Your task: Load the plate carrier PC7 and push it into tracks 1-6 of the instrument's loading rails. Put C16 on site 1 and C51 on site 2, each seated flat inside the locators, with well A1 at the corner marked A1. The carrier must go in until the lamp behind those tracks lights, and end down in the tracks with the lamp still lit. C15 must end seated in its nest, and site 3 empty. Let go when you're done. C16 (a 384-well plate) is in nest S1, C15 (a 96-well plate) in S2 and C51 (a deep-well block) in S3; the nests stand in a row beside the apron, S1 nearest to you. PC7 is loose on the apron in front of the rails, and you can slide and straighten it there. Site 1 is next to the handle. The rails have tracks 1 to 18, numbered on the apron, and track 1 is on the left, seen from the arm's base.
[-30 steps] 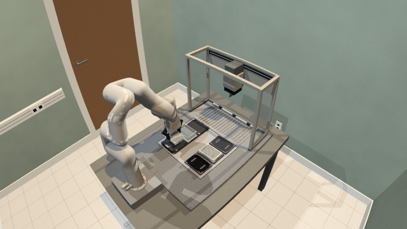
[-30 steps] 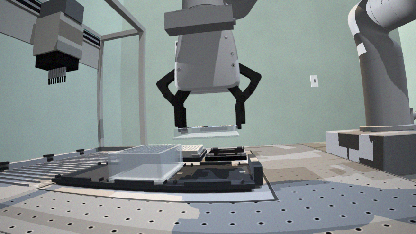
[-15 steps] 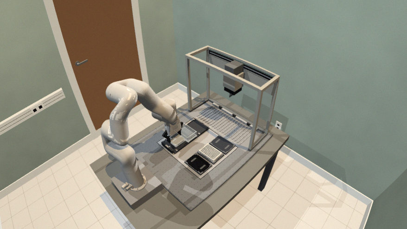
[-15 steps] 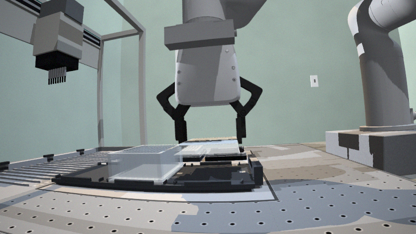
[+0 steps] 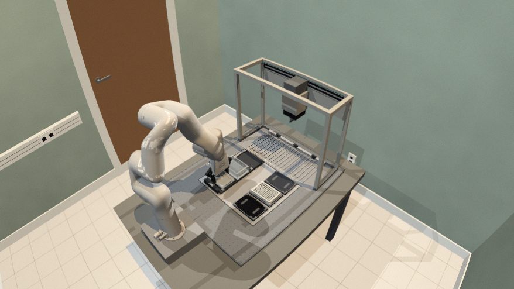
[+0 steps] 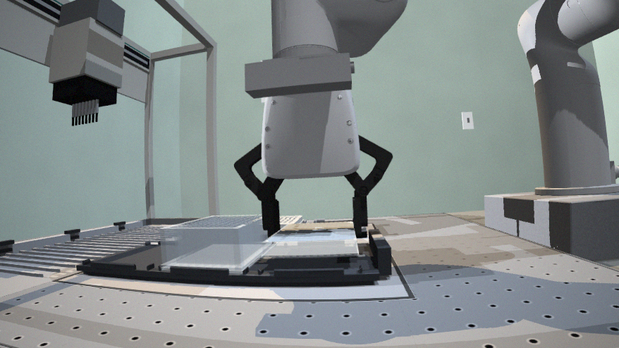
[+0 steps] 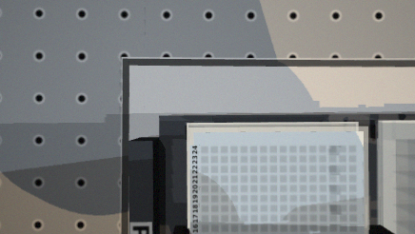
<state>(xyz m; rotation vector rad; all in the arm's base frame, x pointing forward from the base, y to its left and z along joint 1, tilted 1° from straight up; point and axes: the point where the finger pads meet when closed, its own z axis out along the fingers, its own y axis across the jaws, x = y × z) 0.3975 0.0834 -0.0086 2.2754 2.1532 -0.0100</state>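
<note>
Right now the carrier PC7 is 10 cm ahead of my hand, 3 cm below it and 1 cm to the right of it. Also, from my hand: 384-well plate C16 (1 cm below); then nest S3 (24 cm to the right, 19 cm ahead, 4 cm below); then nest S1 (23 cm to the right, 4 cm below, 3 cm behind).
</note>
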